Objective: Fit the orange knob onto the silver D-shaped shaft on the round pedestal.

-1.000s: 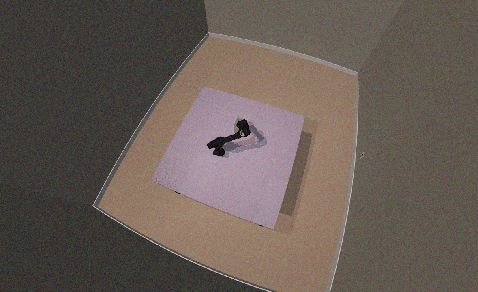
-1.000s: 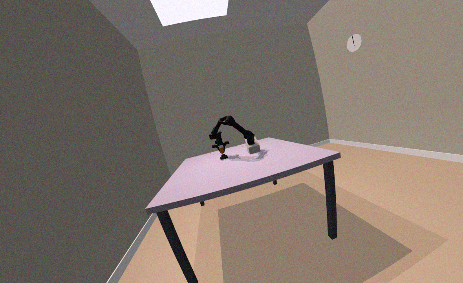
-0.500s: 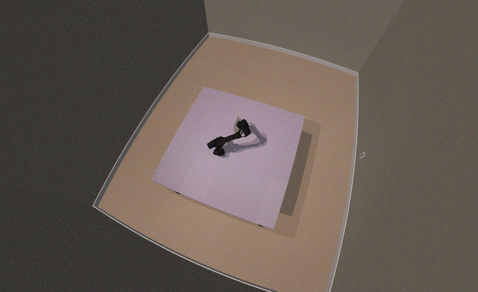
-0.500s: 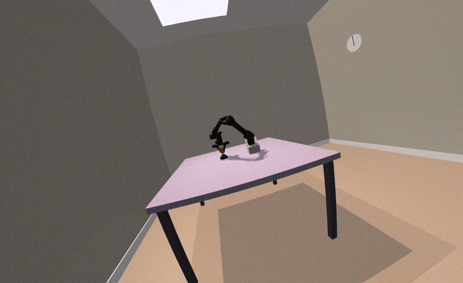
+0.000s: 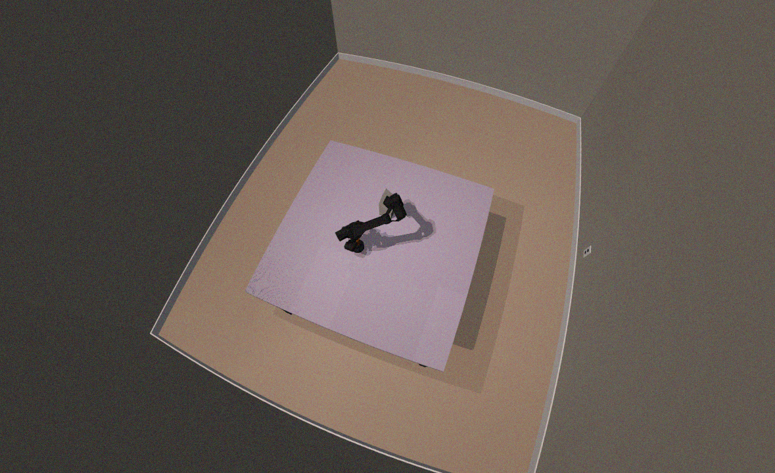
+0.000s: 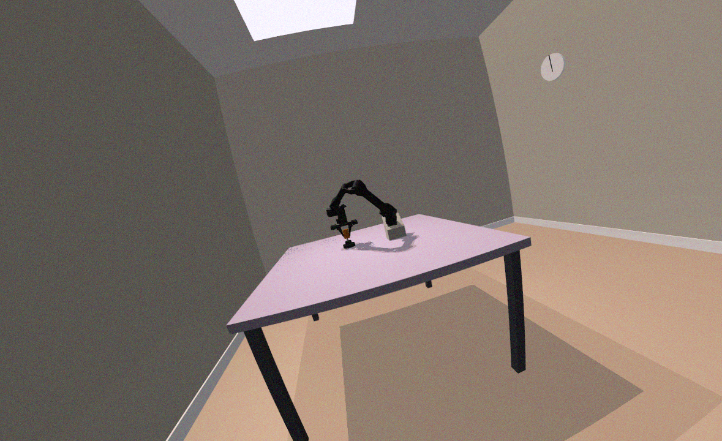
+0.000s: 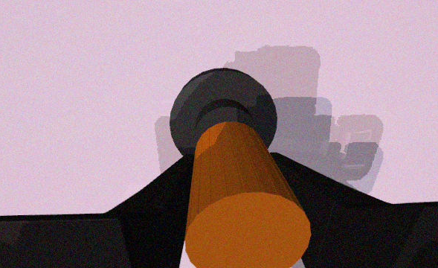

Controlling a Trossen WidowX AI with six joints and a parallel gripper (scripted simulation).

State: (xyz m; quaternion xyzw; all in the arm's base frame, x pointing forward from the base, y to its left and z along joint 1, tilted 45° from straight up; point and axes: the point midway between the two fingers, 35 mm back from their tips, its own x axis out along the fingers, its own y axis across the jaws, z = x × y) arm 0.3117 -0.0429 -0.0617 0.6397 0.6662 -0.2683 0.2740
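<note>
My gripper tip is now 40 mm above the dark round pedestal. The rest, counted from my gripper tip: orange knob 30 mm above.
</note>
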